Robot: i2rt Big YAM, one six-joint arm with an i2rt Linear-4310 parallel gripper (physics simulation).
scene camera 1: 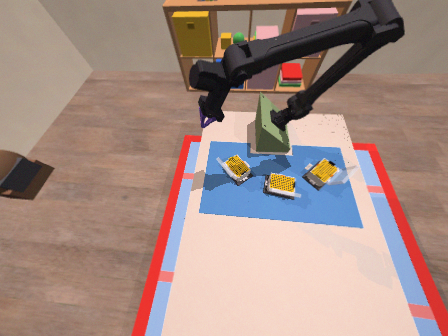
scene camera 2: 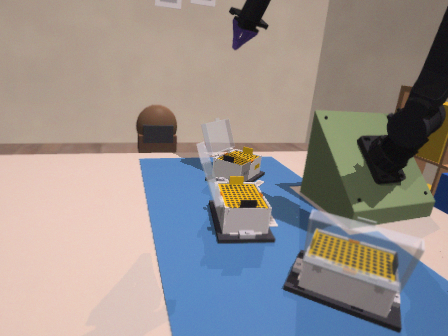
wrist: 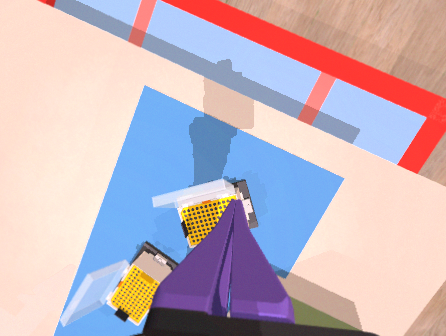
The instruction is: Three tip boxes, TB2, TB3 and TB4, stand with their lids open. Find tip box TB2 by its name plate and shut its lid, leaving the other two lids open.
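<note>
Three white tip boxes with yellow racks stand with clear lids open; their name plates are too small to read. The left box is the far one in scene camera 2. The middle box stands beside it. The right box is nearest scene camera 2; its lid stands open too. My gripper is shut and empty, high up and left of the left box in scene camera 1. In the wrist view its fingers cover part of the left box.
The boxes stand on a blue mat. A green wedge-shaped mount carries the arm's base behind them. A wooden shelf unit stands behind the table. A brown rounded object stands beyond the table.
</note>
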